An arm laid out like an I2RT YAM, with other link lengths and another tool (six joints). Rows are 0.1 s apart.
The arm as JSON. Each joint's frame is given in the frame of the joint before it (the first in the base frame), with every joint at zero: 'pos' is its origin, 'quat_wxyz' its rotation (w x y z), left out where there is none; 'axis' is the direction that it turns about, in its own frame. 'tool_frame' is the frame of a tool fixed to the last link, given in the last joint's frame.
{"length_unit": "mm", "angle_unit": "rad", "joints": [
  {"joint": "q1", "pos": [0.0, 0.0, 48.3], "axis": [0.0, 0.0, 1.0]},
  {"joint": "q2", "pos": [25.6, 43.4, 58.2], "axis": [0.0, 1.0, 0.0]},
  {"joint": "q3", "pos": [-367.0, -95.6, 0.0], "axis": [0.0, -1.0, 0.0]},
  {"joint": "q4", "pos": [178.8, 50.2, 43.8], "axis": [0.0, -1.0, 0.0]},
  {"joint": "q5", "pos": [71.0, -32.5, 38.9], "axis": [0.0, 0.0, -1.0]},
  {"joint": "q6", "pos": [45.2, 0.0, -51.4], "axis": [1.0, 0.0, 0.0]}
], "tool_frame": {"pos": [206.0, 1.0, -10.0], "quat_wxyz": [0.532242, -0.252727, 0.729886, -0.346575]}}
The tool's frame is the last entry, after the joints.
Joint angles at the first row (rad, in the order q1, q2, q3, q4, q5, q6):
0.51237 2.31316 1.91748 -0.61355 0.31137 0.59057
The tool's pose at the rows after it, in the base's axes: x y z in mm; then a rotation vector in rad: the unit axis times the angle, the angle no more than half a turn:
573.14, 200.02, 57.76, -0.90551, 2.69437, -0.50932
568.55, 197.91, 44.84, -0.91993, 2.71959, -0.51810
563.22, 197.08, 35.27, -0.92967, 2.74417, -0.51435
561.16, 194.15, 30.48, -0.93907, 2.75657, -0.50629
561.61, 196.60, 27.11, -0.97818, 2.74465, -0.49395
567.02, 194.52, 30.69, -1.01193, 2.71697, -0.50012
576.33, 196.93, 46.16, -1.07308, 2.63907, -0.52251
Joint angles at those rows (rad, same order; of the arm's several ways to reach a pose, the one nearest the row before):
0.51383 2.33619 1.91744 -0.63494 0.32059 0.59977
0.51389 2.35309 1.90984 -0.64119 0.31907 0.60284
0.51388 2.36385 1.90366 -0.65035 0.31141 0.61049
0.50624 2.36695 1.89605 -0.65046 0.29916 0.60593
0.50162 2.36997 1.88832 -0.63509 0.27920 0.57836
0.49088 2.36695 1.89141 -0.62286 0.27000 0.53704
0.48626 2.34546 1.88835 -0.58913 0.26537 0.46040

